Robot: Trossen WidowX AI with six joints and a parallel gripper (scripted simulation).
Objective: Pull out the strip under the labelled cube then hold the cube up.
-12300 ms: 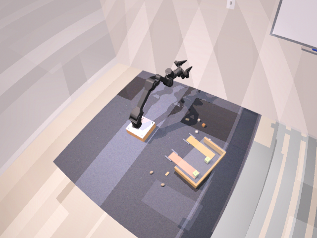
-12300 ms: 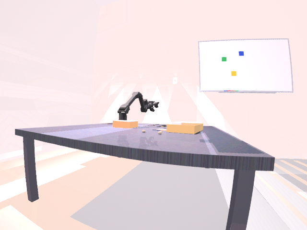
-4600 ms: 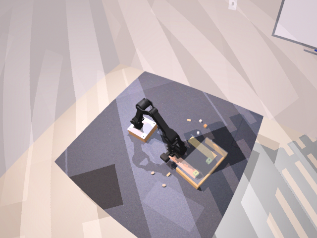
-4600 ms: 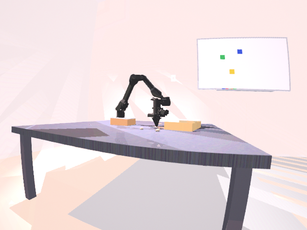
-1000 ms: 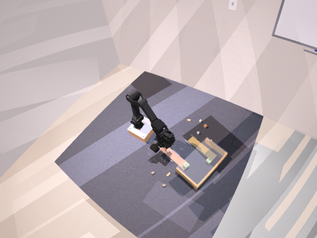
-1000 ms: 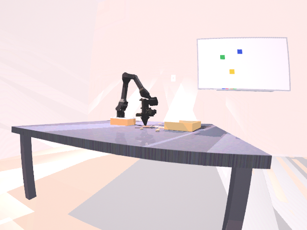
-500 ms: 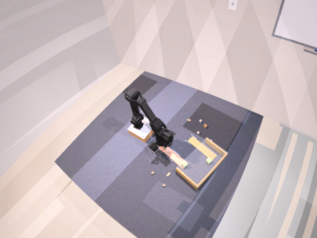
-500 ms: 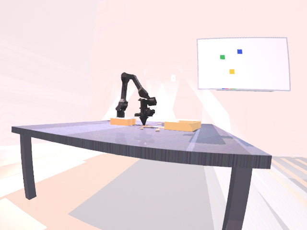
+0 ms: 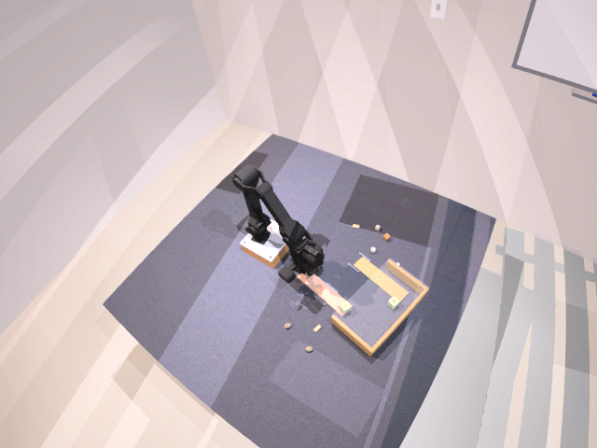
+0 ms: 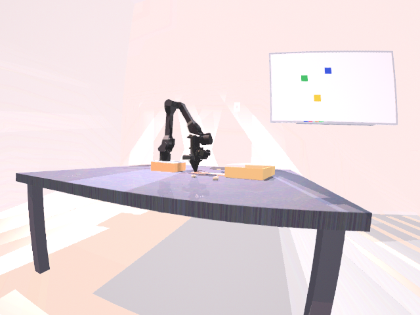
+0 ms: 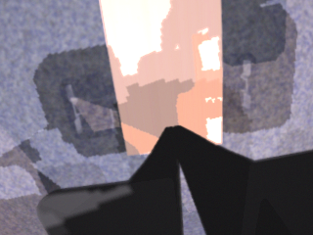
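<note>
Now: gripper tip 10 cm short of the salmon strip and 4 cm to the left of it.
</note>
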